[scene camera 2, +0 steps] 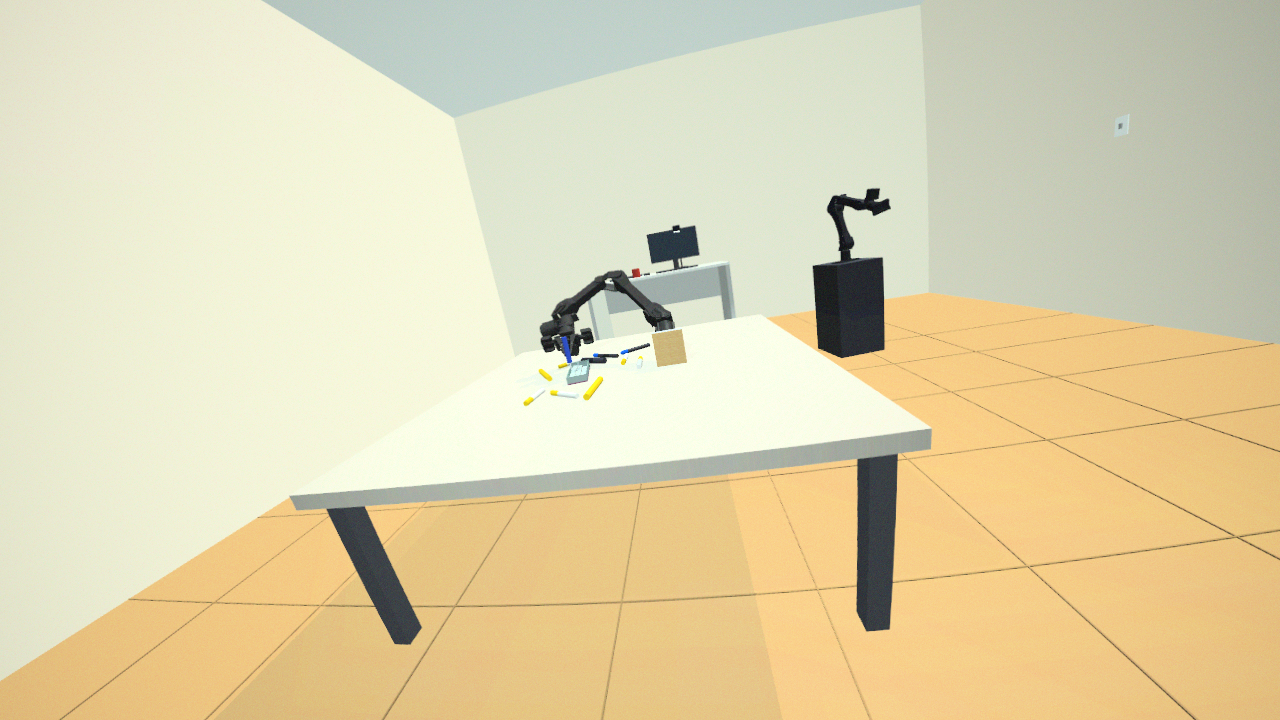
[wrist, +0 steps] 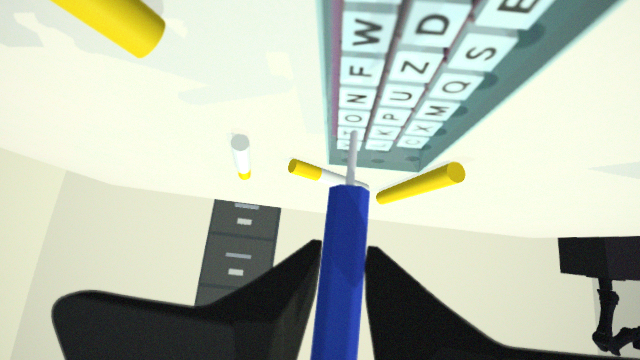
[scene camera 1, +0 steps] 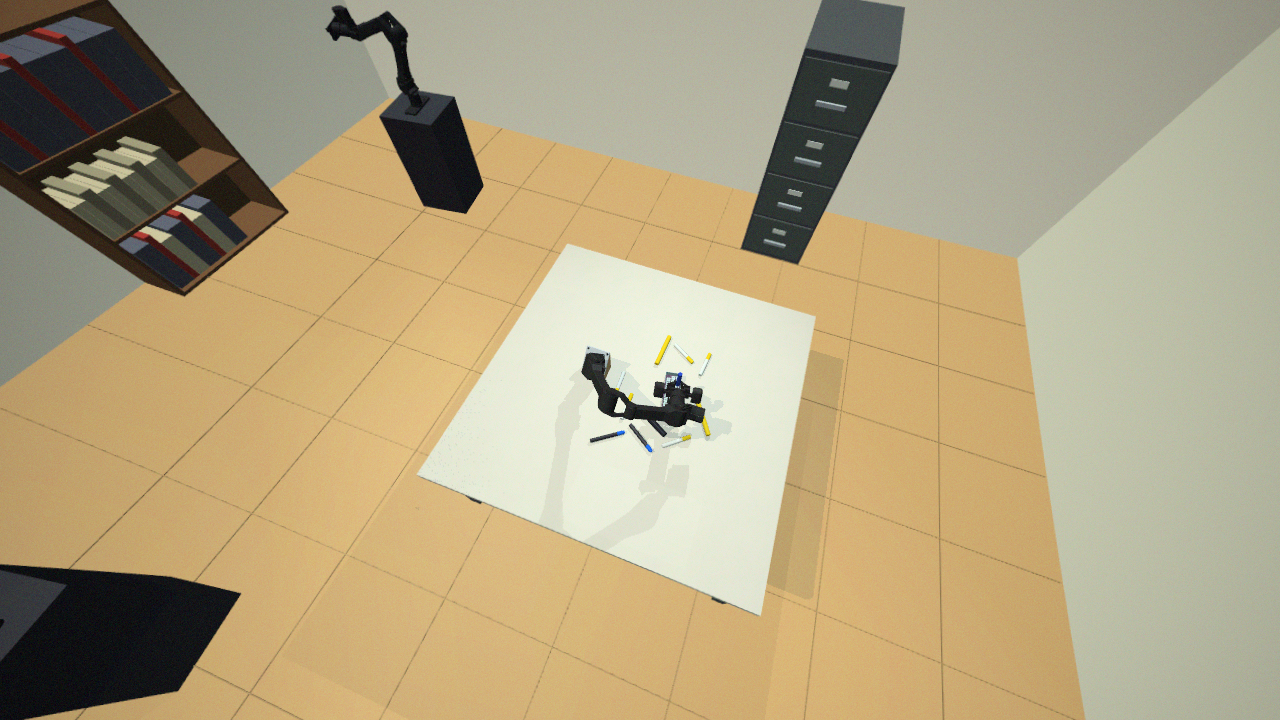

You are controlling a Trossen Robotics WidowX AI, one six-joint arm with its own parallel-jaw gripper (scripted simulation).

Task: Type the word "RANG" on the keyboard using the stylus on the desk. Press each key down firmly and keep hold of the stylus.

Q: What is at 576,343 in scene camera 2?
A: My gripper.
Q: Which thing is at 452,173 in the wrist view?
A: A yellow marker.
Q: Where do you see a white-and-yellow pen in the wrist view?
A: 297,167
